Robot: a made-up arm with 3 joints.
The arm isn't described. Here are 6 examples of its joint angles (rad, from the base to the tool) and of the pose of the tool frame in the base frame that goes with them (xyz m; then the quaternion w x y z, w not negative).
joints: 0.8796 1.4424 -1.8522
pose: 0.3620 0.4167 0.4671 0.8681 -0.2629 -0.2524 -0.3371
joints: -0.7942 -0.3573 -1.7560
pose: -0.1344 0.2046 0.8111 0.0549 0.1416 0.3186 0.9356
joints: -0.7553 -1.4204 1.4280
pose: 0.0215 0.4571 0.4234 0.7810 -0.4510 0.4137 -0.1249
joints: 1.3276 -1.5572 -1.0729
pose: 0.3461 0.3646 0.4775 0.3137 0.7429 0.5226 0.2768
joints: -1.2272 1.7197 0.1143
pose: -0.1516 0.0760 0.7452 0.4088 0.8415 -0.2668 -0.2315
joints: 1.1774 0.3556 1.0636
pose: -0.0384 0.1625 0.4809 0.1306 -0.2815 0.2642 0.9132
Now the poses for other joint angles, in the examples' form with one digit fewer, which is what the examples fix.
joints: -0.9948 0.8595 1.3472
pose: 0.043 0.131 0.486 0.095 -0.970 -0.188 0.118
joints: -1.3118 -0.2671 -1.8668
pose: -0.284 0.205 0.735 0.088 -0.066 0.334 0.936
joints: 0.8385 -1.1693 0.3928
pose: 0.054 0.525 0.573 0.329 0.021 0.784 0.525
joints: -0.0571 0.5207 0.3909
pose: -0.096 0.113 0.588 0.052 -0.587 0.240 0.772
